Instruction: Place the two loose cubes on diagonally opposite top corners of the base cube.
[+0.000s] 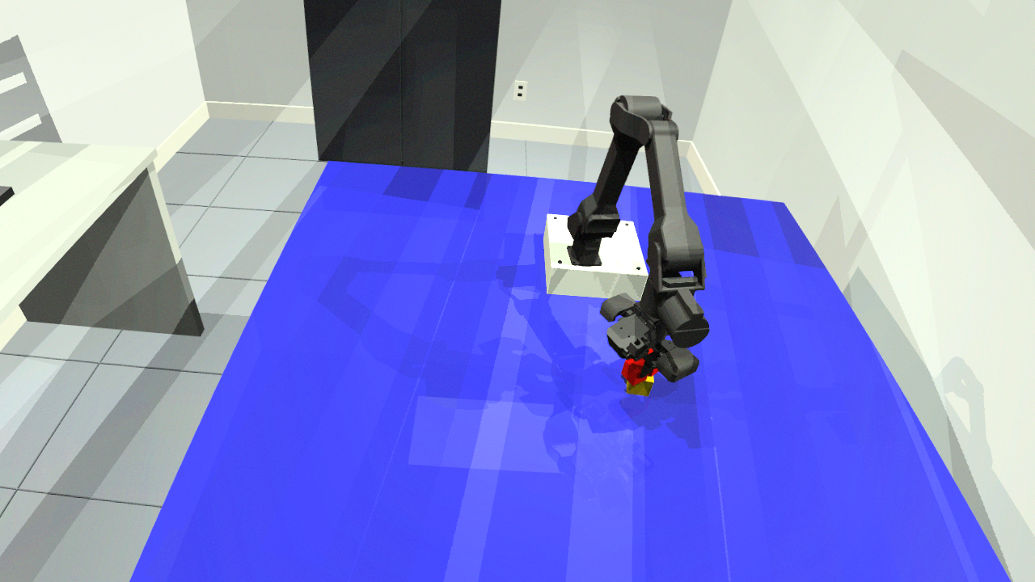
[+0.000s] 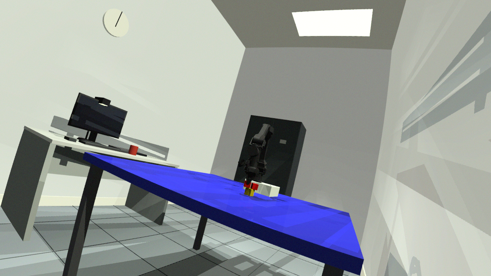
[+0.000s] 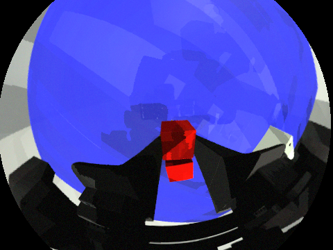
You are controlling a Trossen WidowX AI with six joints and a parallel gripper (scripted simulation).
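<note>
Right now the yellow cube is 40 mm below my gripper tip, 20 mm to the left of it and 10 mm behind it.
</note>
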